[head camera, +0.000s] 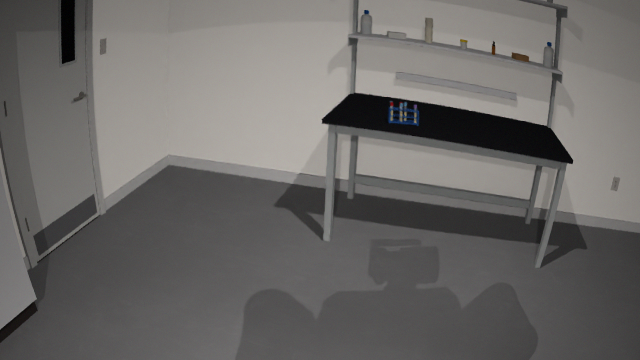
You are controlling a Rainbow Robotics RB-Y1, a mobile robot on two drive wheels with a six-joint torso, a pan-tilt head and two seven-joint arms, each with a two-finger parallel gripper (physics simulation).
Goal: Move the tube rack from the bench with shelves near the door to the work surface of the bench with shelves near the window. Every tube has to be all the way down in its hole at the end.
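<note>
A blue tube rack stands upright on the black work surface of the bench with shelves near the door, left of the bench's middle and close to its front edge. It holds several tubes with red, light blue and purple caps. The tubes look upright; whether each is all the way down in its hole is too small to tell. The bench with shelves near the window does not show in the head view. Neither of my grippers shows in the head view.
A shelf above the bench holds bottles, small containers and boxes. A grey rail is on the wall below it. A white cabinet side stands at the left edge. My shadow falls on the floor before the bench.
</note>
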